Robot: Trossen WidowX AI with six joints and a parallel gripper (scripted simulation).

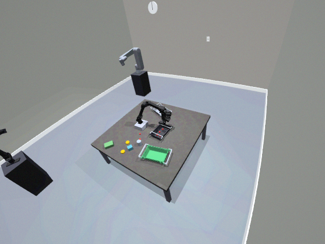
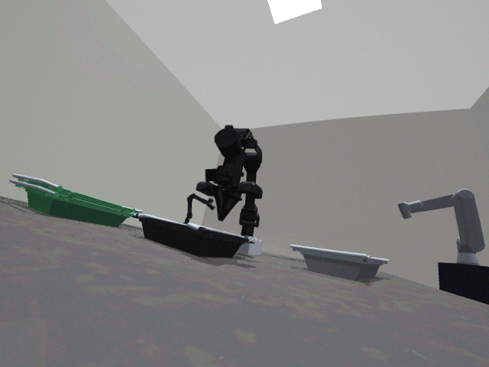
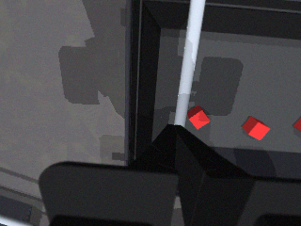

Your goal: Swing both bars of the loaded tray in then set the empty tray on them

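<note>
Now: gripper tip 31 cm to the right of the grey tray, 28 cm past it and 5 cm above it. Also, from my gripper tip: red block (27 cm behind, 25 cm to the right, 8 cm below); cyan cube (52 cm to the right, 22 cm behind, 7 cm below); grey cylinder (40 cm to the right, 15 cm behind, 5 cm below).
</note>
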